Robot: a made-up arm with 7 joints.
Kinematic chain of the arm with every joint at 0, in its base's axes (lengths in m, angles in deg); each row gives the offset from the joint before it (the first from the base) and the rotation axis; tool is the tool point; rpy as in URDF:
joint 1: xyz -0.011 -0.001 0.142 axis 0 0.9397 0.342
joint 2: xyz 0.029 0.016 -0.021 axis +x
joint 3: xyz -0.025 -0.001 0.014 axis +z
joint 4: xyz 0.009 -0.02 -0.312 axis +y
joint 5: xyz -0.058 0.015 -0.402 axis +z
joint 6: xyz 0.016 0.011 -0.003 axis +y
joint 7: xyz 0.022 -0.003 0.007 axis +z
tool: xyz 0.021 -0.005 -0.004 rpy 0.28 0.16 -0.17
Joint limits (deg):
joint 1: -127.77..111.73
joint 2: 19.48..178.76
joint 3: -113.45..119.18
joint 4: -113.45..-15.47
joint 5: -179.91..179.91
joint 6: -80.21..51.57
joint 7: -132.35..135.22
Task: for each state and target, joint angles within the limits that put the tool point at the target. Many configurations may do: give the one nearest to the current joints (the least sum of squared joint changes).
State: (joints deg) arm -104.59 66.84 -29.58 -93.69 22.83 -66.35 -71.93
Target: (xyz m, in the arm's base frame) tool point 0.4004 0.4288 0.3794
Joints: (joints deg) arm -70.83 98.25 -47.14 -56.48 21.05 -69.19 -71.44
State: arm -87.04 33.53 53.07 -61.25 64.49 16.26 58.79
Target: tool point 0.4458 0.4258 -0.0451
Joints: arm -42.07 19.48 61.79 -64.83 60.92 1.73 57.88
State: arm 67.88 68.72 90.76 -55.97 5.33 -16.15 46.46
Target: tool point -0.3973 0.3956 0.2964
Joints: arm 69.28 30.42 110.06 -75.50 6.01 -22.39 45.59
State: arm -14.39 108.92 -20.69 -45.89 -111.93 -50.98 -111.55
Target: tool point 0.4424 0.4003 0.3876
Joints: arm -58.08 87.23 -15.83 -63.98 -112.01 -50.09 -115.01
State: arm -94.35 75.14 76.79 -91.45 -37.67 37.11 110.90
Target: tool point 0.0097 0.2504 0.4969
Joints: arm -77.49 56.42 53.26 -111.28 -40.28 34.53 110.92
